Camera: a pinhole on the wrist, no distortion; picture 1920 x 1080 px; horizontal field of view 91.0 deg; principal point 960.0 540.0 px. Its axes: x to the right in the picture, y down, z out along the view. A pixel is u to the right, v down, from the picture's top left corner.
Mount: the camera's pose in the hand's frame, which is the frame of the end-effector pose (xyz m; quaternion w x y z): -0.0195 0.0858 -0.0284 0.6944 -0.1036 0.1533 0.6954
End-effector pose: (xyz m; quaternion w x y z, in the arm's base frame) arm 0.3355 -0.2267 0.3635 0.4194 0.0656 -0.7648 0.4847
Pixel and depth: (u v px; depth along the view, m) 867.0 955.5 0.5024
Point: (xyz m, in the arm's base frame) 0.0812 -0.5503 -0.0173
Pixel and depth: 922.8 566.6 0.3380
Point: 0.0720 -0.3596 0.1743
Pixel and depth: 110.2 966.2 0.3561
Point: 0.2271 -0.6588 0.2388
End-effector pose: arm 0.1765 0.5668 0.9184 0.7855 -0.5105 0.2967 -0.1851
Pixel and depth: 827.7 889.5 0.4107
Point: 0.3193 0.9919 0.9099
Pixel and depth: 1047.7 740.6 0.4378
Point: 0.3538 0.9884 0.7973
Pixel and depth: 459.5 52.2 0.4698
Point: 0.6871 0.7538 0.9760
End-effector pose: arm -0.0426 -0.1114 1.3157 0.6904 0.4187 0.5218 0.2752
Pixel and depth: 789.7 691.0 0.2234
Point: 0.1397 -0.1368 1.4666
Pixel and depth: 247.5 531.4 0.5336
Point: 0.5423 -0.3167 1.2796
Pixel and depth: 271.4 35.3 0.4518
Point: 0.5013 -0.0764 1.1862
